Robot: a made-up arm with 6 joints. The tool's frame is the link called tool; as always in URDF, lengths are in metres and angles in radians.
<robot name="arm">
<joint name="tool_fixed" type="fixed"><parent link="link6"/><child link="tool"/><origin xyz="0 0 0"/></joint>
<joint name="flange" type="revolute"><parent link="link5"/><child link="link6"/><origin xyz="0.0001 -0.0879 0" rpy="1.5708 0 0"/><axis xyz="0 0 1"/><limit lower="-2.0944" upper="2.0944"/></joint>
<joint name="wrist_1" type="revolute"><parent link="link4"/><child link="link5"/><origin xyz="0 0 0" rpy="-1.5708 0 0"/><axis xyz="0 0 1"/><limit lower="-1.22" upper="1.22"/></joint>
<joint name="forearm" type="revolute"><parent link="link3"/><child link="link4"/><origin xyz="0.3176 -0.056 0" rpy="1.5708 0 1.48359"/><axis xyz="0 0 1"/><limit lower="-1.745" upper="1.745"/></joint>
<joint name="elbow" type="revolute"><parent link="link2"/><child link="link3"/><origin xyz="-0.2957 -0.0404 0"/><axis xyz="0 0 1"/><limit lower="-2.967" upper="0"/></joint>
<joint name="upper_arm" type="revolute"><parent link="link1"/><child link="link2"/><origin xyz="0 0 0" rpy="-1.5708 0 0"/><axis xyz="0 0 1"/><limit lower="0" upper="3.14"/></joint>
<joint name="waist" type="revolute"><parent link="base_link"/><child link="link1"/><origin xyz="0 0 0.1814"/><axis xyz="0 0 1"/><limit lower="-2.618" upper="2.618"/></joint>
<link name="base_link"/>
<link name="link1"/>
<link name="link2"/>
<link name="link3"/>
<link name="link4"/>
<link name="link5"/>
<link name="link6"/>
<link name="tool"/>
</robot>
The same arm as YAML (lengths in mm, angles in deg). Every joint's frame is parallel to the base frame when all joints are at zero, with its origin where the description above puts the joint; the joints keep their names.
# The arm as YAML. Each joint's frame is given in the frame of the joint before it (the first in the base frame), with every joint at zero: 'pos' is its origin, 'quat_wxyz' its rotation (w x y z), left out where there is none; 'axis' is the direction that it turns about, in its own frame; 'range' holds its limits. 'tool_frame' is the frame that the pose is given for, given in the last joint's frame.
length_unit: mm
angle_unit: deg
joints:
  - joint: waist
    pos: [0.0, 0.0, 181.4]
    axis: [0.0, 0.0, 1.0]
    range: [-150.0, 150.0]
  - joint: upper_arm
    pos: [0.0, 0.0, 0.0]
    axis: [0.0, 1.0, 0.0]
    range: [0.0, 179.91]
  - joint: elbow
    pos: [-295.7, 0.0, 40.4]
    axis: [0.0, 1.0, 0.0]
    range: [-170.0, 0.0]
  - joint: forearm
    pos: [317.6, 0.0, 56.0]
    axis: [0.9962, 0.0, 0.0871]
    range: [-99.98, 99.98]
  - joint: wrist_1
    pos: [0.0, 0.0, 0.0]
    axis: [0.0, 1.0, 0.0]
    range: [-69.9, 69.9]
  - joint: flange
    pos: [87.6, 0.0, 7.6]
    axis: [0.9962, 0.0, 0.0871]
    range: [-120.0, 120.0]
tool_frame:
  pos: [0.0, 0.0, 0.0]
  quat_wxyz: [0.737257, 0.0, 0.675612, -0.000002]

